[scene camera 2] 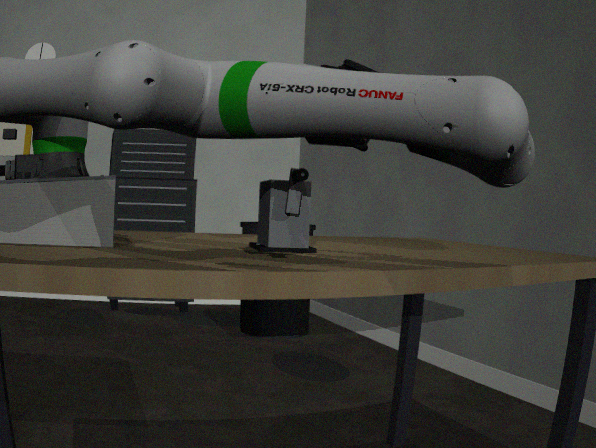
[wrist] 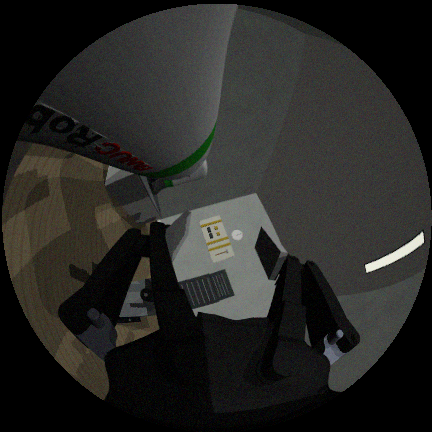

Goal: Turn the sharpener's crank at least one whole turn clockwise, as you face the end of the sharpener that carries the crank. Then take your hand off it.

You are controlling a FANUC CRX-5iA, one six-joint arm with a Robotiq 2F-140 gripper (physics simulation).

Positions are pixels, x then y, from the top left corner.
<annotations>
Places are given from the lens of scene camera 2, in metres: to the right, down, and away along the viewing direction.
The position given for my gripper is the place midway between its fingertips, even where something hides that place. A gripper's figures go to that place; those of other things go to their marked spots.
my gripper [scene camera 2: 288, 90]: -0.02, -0.22, 0.90
sharpener [scene camera 2: 278, 231]: -0.04, 0.01, 1.01
</annotations>
